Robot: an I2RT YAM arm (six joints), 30 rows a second.
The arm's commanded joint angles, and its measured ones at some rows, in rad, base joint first. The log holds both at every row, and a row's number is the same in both.
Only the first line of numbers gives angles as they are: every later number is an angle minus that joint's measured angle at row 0.
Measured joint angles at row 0:
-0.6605 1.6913 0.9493 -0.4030 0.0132 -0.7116
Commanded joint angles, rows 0 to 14:
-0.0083 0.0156 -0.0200 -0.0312 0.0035 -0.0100
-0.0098 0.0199 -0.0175 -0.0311 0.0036 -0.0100
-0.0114 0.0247 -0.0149 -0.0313 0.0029 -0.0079
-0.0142 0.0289 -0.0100 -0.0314 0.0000 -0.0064
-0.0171 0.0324 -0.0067 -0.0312 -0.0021 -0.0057
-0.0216 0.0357 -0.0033 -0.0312 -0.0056 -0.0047
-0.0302 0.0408 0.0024 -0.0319 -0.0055 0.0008
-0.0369 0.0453 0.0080 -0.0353 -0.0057 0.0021
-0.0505 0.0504 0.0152 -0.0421 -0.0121 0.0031
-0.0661 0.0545 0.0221 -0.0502 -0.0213 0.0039
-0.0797 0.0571 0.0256 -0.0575 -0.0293 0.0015
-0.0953 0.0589 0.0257 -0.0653 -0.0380 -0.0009
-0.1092 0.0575 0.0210 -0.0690 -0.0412 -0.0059
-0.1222 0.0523 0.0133 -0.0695 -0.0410 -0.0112
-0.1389 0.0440 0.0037 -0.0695 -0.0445 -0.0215
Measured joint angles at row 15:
-0.1004 0.0248 0.0309 -0.0061 -0.0374 -0.0054
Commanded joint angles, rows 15 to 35:
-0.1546 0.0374 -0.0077 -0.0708 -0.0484 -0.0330
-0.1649 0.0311 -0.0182 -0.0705 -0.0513 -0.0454
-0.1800 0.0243 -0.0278 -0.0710 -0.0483 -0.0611
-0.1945 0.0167 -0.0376 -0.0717 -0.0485 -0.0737
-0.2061 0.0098 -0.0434 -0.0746 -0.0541 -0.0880
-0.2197 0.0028 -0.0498 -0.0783 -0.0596 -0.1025
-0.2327 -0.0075 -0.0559 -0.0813 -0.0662 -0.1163
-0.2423 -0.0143 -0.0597 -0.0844 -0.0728 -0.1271
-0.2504 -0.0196 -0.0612 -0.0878 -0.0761 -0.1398
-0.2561 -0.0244 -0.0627 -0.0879 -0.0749 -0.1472
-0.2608 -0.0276 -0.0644 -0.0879 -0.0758 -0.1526
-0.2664 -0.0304 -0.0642 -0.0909 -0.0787 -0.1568
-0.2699 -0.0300 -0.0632 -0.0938 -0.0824 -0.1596
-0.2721 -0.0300 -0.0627 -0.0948 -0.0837 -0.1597
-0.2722 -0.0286 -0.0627 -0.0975 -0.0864 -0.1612
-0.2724 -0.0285 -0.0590 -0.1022 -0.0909 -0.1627
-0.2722 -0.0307 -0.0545 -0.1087 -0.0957 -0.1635
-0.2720 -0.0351 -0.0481 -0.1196 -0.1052 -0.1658
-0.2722 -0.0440 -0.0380 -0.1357 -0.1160 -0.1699
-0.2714 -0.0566 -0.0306 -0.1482 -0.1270 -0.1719
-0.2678 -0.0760 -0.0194 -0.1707 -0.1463 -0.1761
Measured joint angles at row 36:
-0.2693 -0.0435 -0.0282 -0.0527 -0.1007 -0.1530
